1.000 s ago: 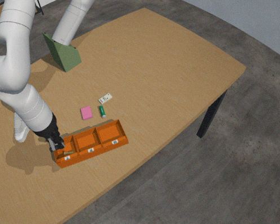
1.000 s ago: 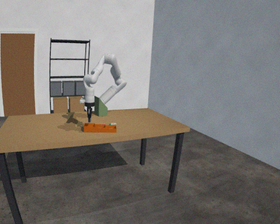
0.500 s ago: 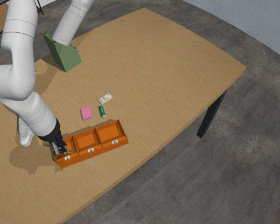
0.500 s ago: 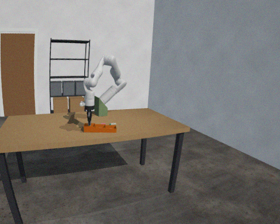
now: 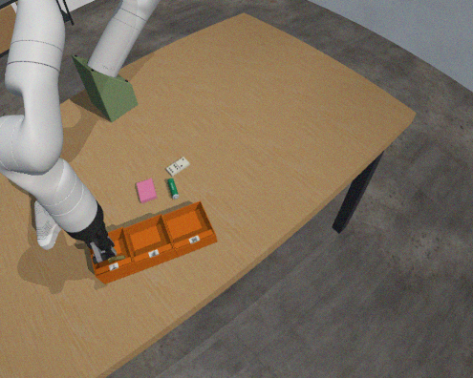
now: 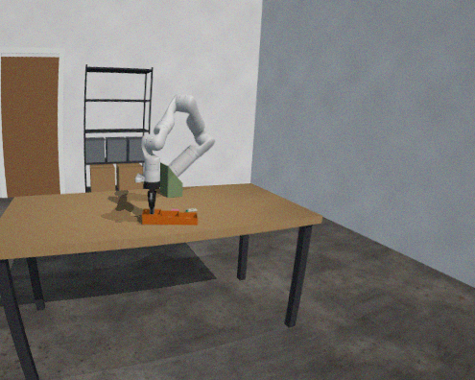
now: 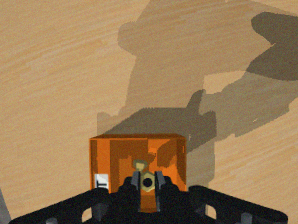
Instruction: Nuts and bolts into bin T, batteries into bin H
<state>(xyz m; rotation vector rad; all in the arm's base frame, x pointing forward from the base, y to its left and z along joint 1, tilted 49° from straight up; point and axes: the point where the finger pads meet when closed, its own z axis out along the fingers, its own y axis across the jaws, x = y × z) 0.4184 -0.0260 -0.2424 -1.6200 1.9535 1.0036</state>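
The brass nut lies 20 mm below my hand. Round my hand: pink eraser 100 mm behind, 140 mm to the left, 50 mm below; orange bin unit 30 mm ahead, 80 mm to the left, 30 mm below; brass bolt 10 mm ahead, 10 mm to the right, 40 mm below.
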